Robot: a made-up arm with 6 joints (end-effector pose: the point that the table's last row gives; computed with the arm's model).
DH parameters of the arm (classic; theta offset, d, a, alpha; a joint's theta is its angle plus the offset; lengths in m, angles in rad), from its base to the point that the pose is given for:
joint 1: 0 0.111 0 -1.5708
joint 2: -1.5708 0 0.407 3.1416
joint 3: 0 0 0 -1.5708
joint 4: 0 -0.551 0 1.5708
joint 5: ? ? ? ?
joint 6: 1.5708 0 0 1.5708
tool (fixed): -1.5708 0 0 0
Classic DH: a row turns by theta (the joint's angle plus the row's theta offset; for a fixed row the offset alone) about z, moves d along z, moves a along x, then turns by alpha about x.
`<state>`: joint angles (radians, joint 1 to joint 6).
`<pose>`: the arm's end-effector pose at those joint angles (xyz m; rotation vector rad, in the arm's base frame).
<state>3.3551 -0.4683 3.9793 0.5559 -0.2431 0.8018</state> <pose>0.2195 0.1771 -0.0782 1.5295 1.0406 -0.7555</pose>
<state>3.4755 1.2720 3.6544 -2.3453 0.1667 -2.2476</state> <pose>-0.0250 -0.1190 0.6873 1.4254 -0.4107 0.9916</pose>
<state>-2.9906 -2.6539 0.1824 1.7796 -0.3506 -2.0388</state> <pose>0.7560 0.0838 -0.2220 -2.8180 -0.7502 -0.2454</pose>
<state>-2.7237 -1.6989 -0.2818 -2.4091 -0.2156 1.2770</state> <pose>0.2468 -0.0116 0.5883 -1.1522 -1.0626 -1.2256</pose>
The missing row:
joint 5: 0 0.149 0 -1.5708
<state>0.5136 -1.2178 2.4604 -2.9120 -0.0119 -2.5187</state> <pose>-0.8315 -0.3025 -0.0008 -0.9537 2.3707 1.2960</pose>
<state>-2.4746 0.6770 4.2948 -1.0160 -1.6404 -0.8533</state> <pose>0.1815 0.2428 0.2882 -1.3318 -0.0186 -0.9143</pose>
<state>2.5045 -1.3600 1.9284 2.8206 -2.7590 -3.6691</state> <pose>0.6684 -0.6706 0.0690 -0.1604 0.3402 2.3405</pose>
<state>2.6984 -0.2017 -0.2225 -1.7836 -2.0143 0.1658</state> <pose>-0.4348 0.1715 0.3527 0.8818 -1.1351 -1.1780</pose>
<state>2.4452 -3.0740 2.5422 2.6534 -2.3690 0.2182</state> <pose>-0.4286 0.1868 -0.5810 -1.1818 -1.1188 -0.6668</pose>
